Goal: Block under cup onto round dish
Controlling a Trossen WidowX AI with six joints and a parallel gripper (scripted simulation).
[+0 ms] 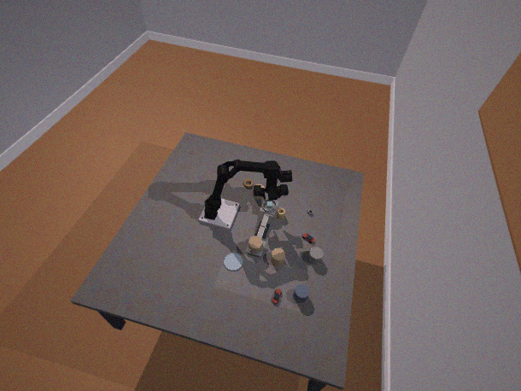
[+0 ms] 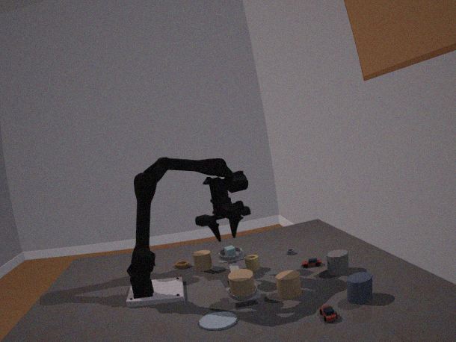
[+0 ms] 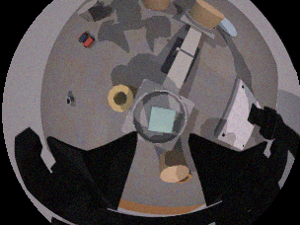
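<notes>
Right now the pale green block is 40 mm below my gripper tip. The rest, counted from my gripper tip: small balance (10 mm behind, 130 mm to the right, 110 mm below); balance beam (10 mm behind, 130 mm to the right, 90 mm below); small tan cylinder (80 mm ahead, 110 mm below).
</notes>
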